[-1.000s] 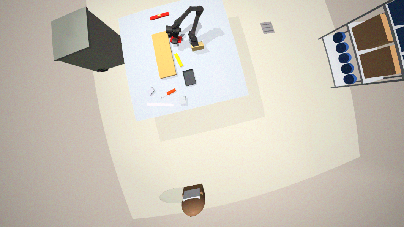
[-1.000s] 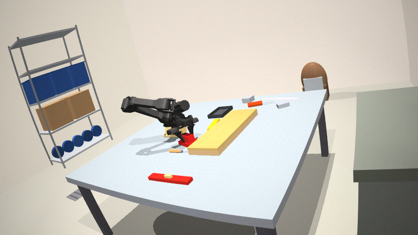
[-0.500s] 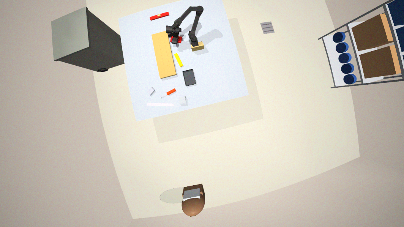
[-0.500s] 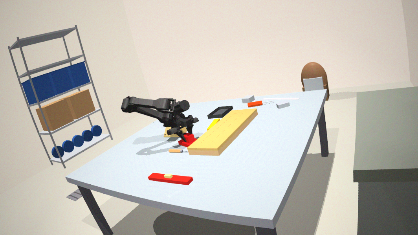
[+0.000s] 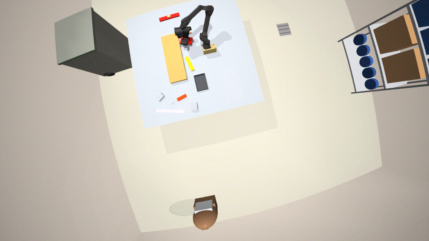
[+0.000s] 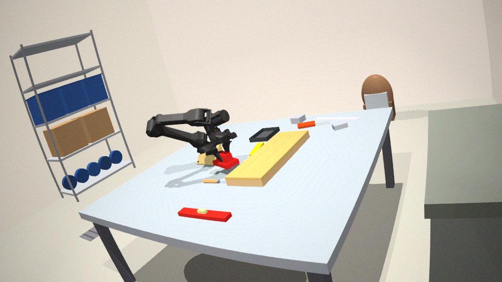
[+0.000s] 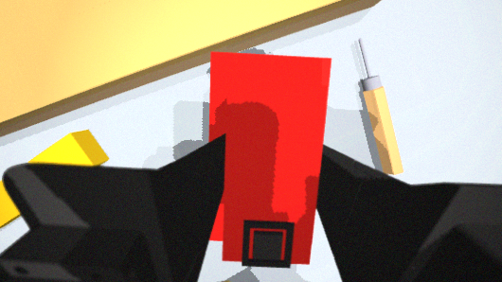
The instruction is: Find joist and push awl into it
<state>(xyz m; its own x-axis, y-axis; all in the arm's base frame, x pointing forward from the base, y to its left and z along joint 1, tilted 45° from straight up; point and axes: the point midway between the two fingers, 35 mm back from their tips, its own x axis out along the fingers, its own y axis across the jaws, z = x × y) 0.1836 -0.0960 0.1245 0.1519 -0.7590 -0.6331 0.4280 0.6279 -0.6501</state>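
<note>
Now: the awl 10 mm behind my gripper tip, 100 mm to the right of it and 60 mm below it. Also, from my gripper tip: red stud finder 20 mm behind, 10 mm to the left, 20 mm above; then yellow block 30 mm ahead, 240 mm to the left, 60 mm below; then red level 100 mm ahead, 370 mm to the right, 50 mm below.
</note>
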